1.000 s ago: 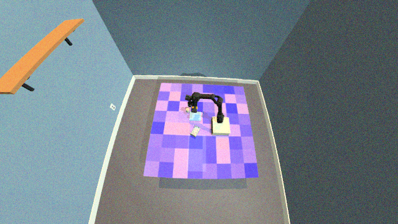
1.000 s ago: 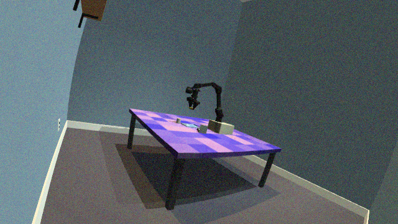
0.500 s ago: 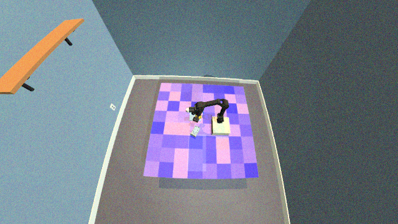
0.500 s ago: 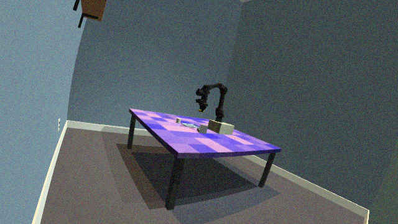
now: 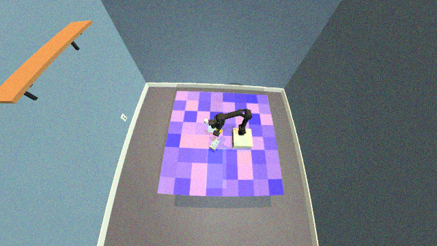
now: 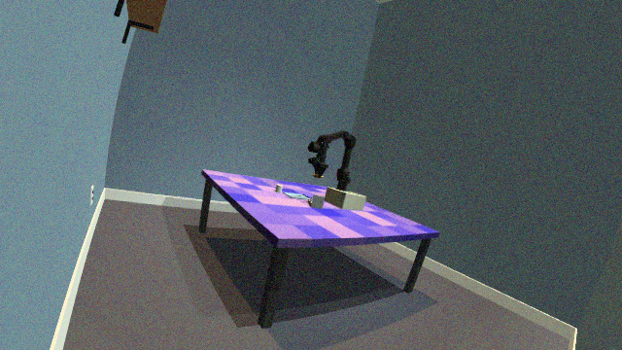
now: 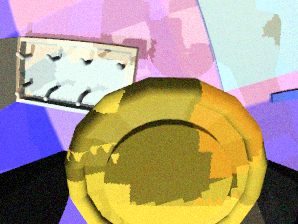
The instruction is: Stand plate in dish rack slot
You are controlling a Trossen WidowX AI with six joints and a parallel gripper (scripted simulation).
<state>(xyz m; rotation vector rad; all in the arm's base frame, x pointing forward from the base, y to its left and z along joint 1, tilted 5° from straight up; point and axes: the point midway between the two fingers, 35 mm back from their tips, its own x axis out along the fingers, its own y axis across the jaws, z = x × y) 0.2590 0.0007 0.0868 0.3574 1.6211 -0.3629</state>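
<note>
My gripper tip is 5 cm short of the dish rack, 9 cm to the right of it and 15 cm above it. Also, from my gripper tip: light blue square mat 4 cm ahead, 12 cm to the right, 17 cm below; small cup 14 cm ahead, 20 cm to the right, 14 cm below; plate 1 cm above.
</note>
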